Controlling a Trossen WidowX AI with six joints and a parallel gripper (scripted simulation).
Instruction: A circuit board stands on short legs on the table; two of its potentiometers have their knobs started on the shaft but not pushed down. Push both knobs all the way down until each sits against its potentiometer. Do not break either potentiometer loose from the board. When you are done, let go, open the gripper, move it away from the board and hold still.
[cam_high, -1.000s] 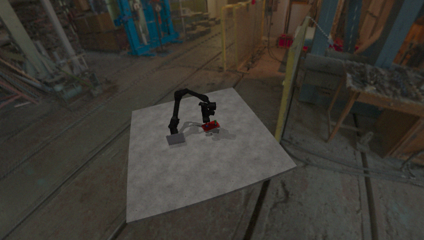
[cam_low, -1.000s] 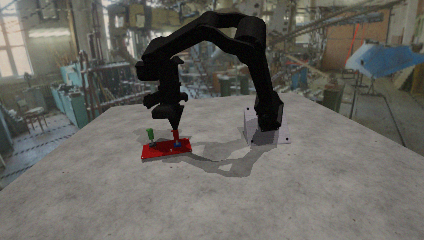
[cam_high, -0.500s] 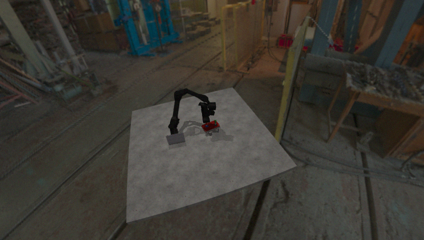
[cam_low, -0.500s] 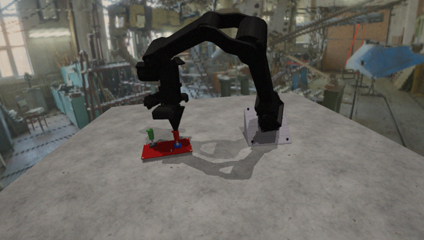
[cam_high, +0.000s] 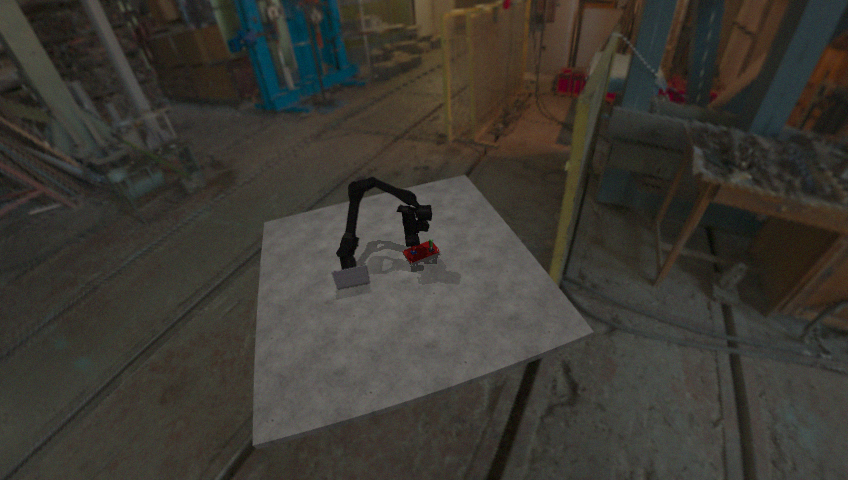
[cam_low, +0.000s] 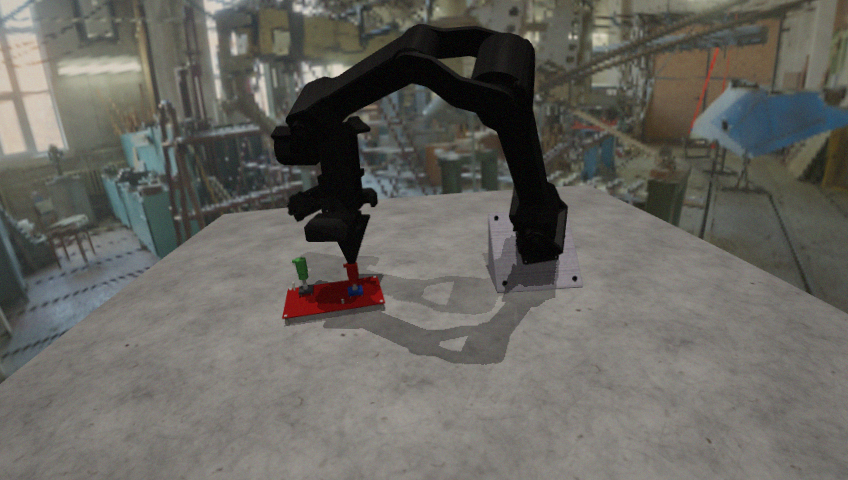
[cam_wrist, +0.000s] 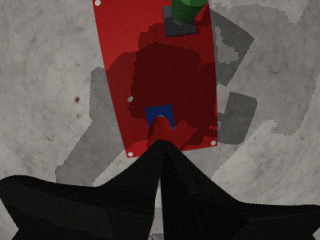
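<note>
Now: the potentiometer with red knob 30 mm below my gripper tip. The rest, counted from my gripper tip: potentiometer with green knob (90 mm ahead, 10 mm to the right, 20 mm below).
</note>
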